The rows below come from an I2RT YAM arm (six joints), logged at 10 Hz.
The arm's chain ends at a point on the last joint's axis. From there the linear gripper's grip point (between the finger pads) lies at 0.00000 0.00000 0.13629 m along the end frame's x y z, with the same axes.
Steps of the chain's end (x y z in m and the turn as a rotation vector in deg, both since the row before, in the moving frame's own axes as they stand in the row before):
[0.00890, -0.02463, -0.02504, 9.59, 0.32, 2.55]
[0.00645, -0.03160, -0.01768, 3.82, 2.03, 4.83]
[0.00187, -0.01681, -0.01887, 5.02, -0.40, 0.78]
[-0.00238, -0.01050, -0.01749, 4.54, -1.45, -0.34]
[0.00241, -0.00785, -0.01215, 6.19, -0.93, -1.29]
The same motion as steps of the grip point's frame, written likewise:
[0.01016, -0.04731, -0.02695, 9.59, 0.32, 2.55]
[0.01165, -0.04046, -0.01807, 3.82, 2.03, 4.83]
[0.00100, -0.02874, -0.01940, 5.02, -0.40, 0.78]
[-0.00586, -0.02128, -0.01796, 4.54, -1.45, -0.34]
[0.00004, -0.02252, -0.01296, 6.19, -0.93, -1.29]

